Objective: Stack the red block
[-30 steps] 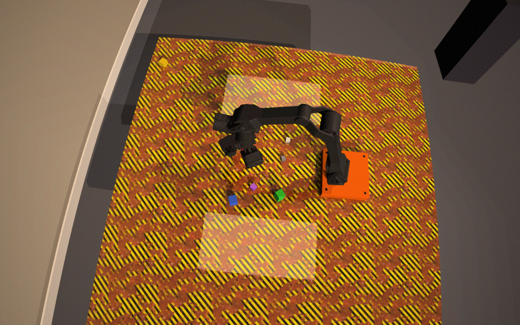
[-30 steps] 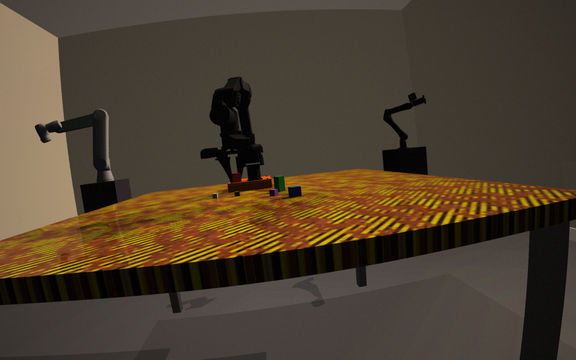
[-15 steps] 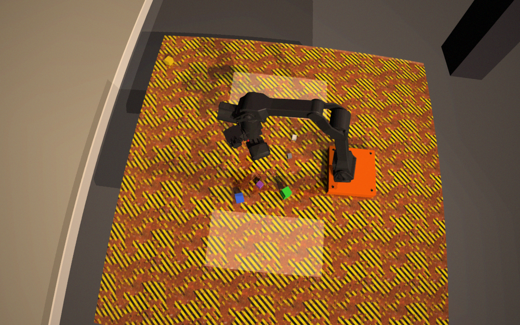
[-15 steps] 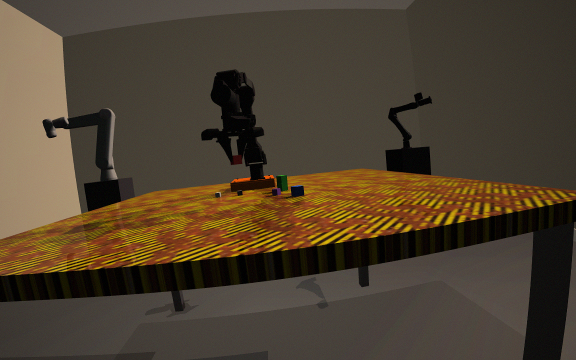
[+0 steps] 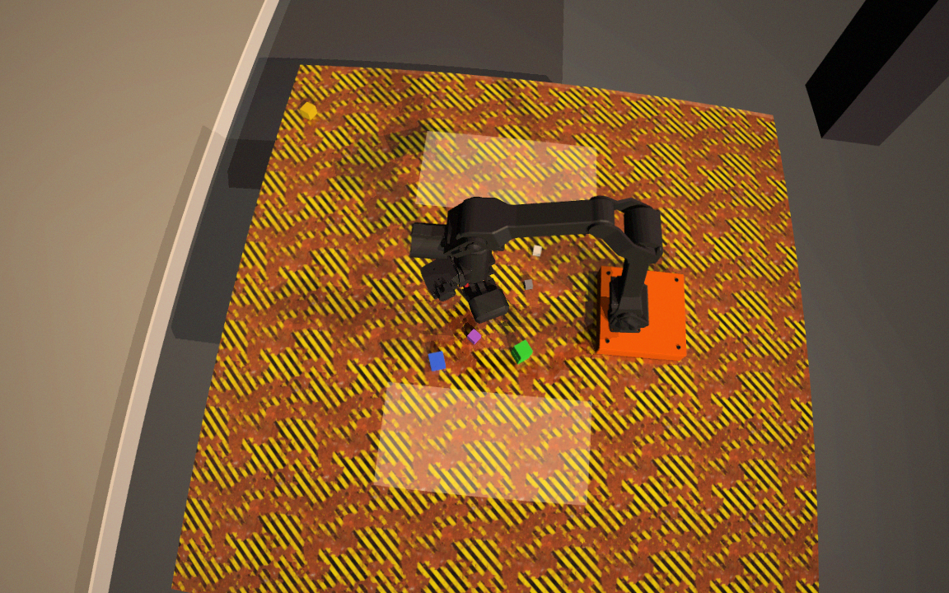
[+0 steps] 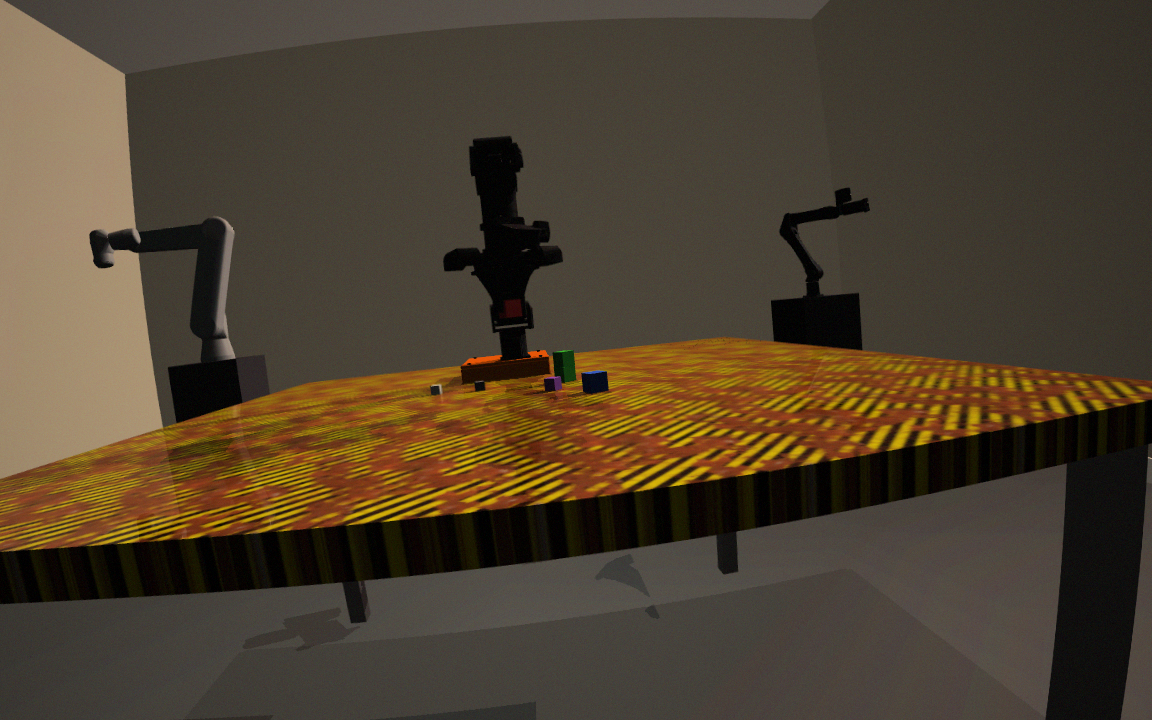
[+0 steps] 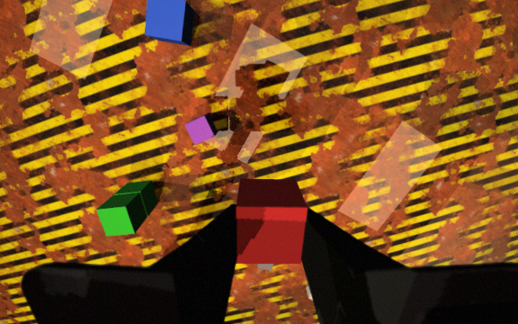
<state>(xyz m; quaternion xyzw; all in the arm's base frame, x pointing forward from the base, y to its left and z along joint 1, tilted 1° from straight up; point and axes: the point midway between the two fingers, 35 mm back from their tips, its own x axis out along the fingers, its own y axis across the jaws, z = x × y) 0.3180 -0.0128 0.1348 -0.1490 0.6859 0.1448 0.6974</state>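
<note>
The purple block lies 120 mm below my gripper tip, 60 mm to the left of it and 10 mm behind it. From my gripper tip the other things lie so: grey block 130 mm below, 120 mm behind, 60 mm to the right; red block right at my gripper tip; blue block 120 mm below, 110 mm to the left, 60 mm ahead.
</note>
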